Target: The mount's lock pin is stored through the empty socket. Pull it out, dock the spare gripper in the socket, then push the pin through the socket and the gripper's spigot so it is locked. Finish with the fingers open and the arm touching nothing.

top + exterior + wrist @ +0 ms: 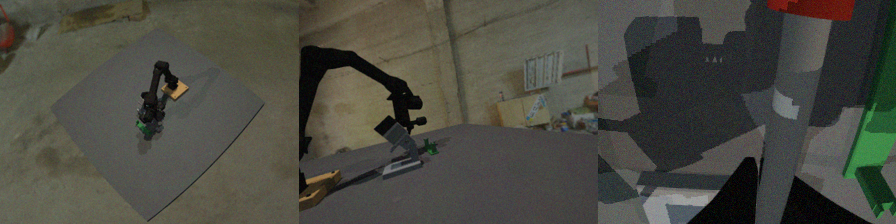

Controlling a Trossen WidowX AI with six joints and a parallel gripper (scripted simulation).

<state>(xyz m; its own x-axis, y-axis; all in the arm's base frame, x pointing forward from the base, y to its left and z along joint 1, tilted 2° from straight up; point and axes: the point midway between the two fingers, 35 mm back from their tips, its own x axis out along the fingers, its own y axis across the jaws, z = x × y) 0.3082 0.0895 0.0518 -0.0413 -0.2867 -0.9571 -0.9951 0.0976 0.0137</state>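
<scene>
The mount is 100 mm to the right of my gripper tip and 20 mm behind it. The rest, counted from my gripper tip: spare gripper: 100 mm to the right, 70 mm above, 40 mm behind.
</scene>
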